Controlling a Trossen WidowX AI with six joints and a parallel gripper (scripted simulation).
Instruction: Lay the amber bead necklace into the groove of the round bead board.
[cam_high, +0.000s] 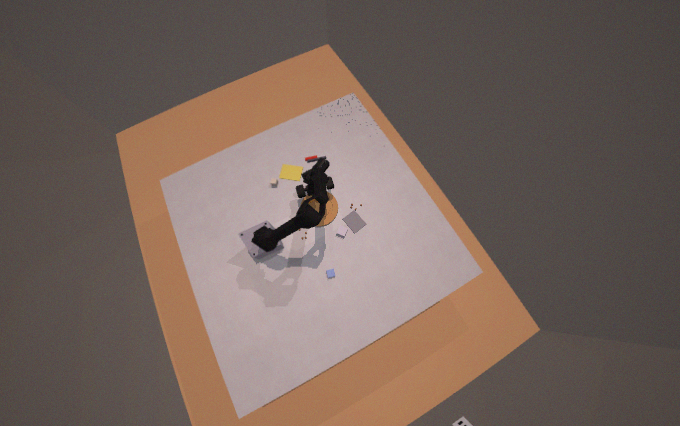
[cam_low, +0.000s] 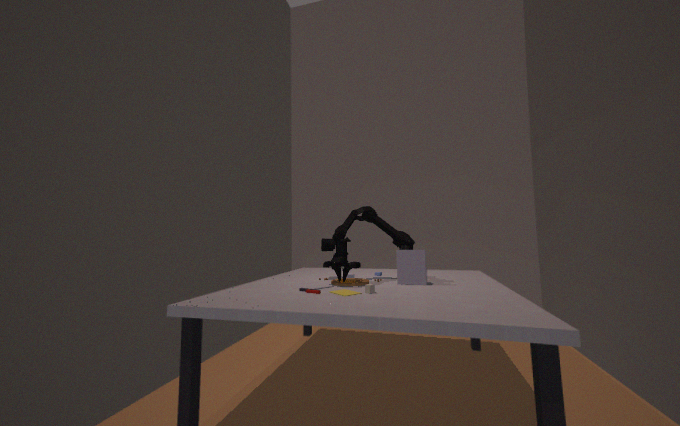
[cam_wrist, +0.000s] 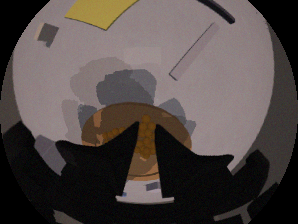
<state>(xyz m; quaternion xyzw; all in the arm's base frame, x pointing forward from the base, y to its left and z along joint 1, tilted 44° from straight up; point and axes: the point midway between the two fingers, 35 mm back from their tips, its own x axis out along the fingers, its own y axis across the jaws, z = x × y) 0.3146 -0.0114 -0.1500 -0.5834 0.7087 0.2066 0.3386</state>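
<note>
My gripper tip is 3 cm past the round bead board, 7 cm to the left of it and 1 cm above it. The rest, counted from my gripper tip: thin grey bar (7 cm ahead, 10 cm to the left, 1 cm below); then yellow pad (6 cm behind, 20 cm to the left, 1 cm below); then red-handled tool (10 cm ahead, 20 cm to the left, 1 cm below).
</note>
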